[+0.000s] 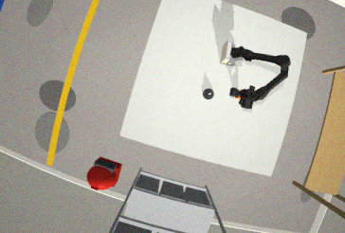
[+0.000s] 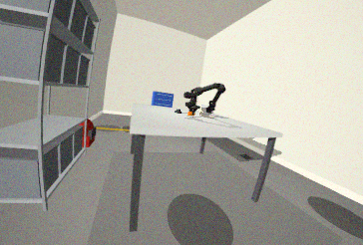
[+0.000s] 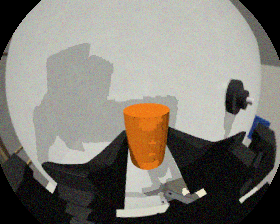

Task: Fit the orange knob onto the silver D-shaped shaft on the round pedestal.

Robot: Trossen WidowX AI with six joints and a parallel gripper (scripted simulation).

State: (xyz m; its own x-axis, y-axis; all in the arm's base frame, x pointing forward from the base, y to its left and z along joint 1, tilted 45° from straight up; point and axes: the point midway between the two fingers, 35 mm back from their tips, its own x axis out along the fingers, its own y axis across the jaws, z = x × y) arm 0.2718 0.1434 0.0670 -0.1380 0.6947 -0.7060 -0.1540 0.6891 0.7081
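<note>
My gripper tip is 1 cm below the orange knob and 1 cm short of it. Round my gripper tip: dark round pedestal (22 cm to the right, 7 cm ahead, 1 cm above).
</note>
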